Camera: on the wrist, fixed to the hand. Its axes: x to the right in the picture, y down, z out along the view.
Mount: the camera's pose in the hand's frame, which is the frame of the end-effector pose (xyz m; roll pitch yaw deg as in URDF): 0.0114 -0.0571 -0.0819 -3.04 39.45 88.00
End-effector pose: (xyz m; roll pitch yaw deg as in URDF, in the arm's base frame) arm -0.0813 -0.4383 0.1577 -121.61 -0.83 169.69
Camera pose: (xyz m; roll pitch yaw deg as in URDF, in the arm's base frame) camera -0.0841 -0.3973 0.2494 179.64 18.89 81.61
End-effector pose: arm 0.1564 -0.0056 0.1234 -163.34 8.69 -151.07
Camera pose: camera 0.1491 -0.0453 0.2154 168.19 -22.27 124.21
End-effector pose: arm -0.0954 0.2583 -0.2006 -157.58 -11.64 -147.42
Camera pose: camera -0.0766 0.2447 -0.1028 -170.07 -17.01 120.62
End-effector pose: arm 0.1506 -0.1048 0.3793 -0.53 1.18 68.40
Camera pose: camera 0.2080 -0.1171 0.2977 -1.52 40.01 157.37
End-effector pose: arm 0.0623 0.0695 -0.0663 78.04 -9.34 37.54
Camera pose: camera 0.0390 0.1377 -0.1363 -12.46 -38.27 132.99
